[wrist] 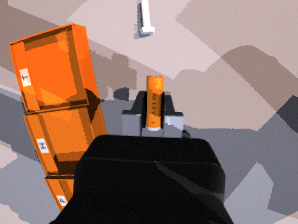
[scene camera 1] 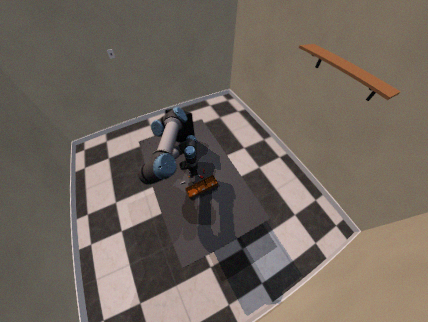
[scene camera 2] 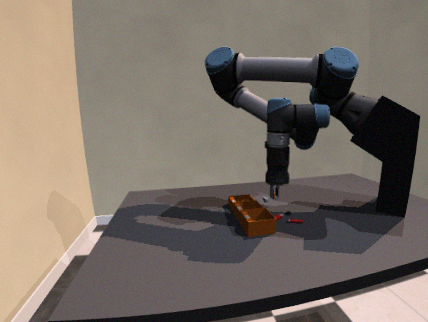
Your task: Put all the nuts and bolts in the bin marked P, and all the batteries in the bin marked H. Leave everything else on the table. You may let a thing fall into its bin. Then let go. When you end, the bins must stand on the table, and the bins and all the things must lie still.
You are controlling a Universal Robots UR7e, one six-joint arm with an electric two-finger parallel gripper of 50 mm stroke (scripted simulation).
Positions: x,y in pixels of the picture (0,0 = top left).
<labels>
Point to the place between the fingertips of my gripper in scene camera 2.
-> At 274,197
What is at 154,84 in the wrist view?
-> An orange battery.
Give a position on an orange bin row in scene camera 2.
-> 260,221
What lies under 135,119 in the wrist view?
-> My gripper.
</labels>
